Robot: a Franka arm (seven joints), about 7 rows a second.
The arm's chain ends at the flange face. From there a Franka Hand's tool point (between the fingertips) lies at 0.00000 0.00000 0.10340 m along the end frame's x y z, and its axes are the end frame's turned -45 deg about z.
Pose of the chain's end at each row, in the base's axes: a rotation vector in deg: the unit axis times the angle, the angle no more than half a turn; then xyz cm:
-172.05 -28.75 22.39 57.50 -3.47 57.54
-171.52 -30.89 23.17 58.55 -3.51 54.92
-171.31 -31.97 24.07 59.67 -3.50 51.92
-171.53 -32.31 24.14 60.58 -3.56 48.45
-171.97 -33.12 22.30 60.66 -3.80 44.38
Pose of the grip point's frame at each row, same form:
-143.91 -89.88 17.76 54.81 -3.17 47.56
-142.49 -91.51 18.41 55.76 -3.25 44.97
-141.73 -92.29 19.26 56.78 -3.30 41.99
-141.77 -92.66 19.47 57.70 -3.41 38.52
-142.18 -93.75 18.05 58.00 -3.68 34.39

